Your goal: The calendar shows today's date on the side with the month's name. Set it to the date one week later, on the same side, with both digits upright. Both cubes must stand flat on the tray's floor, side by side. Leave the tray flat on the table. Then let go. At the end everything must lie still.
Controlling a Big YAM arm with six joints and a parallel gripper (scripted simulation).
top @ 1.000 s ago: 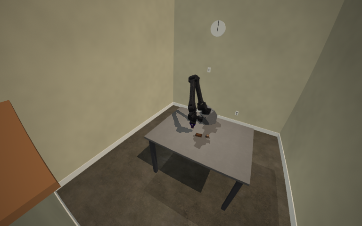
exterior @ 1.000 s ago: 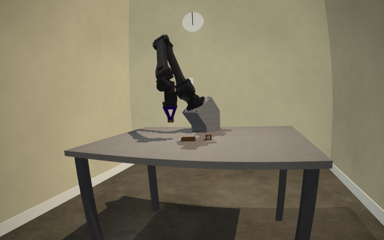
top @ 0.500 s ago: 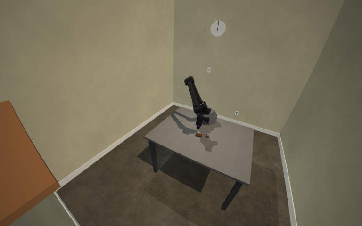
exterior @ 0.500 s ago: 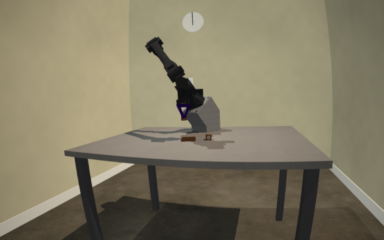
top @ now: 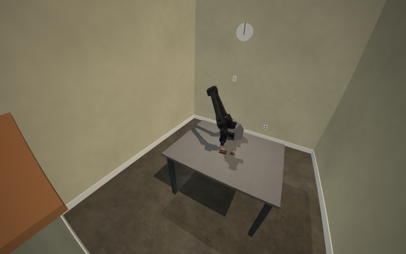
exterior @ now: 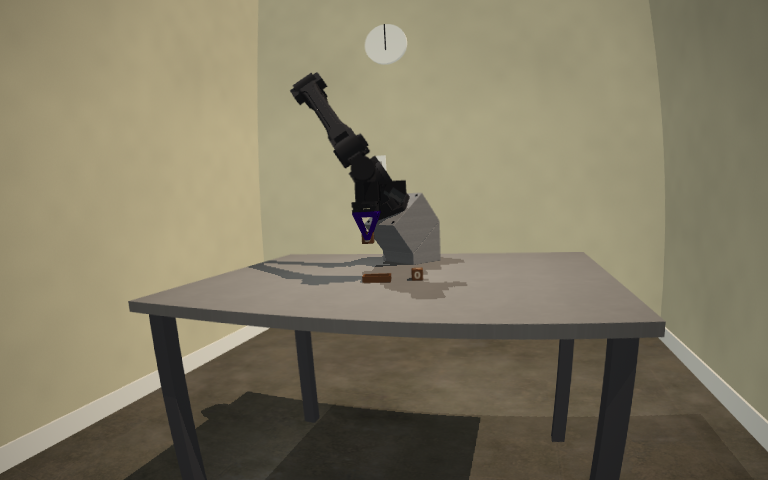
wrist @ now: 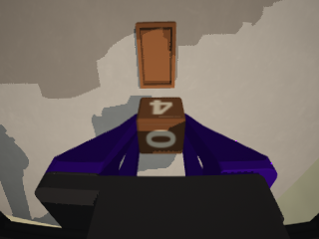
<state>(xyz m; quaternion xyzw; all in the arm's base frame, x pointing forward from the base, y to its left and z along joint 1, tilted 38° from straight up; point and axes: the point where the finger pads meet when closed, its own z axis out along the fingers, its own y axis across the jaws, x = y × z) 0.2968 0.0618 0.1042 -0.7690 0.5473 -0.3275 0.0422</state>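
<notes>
Now: hand 1 cm past the brown tray, 2 cm to the right of it and 11 cm above it.
</notes>
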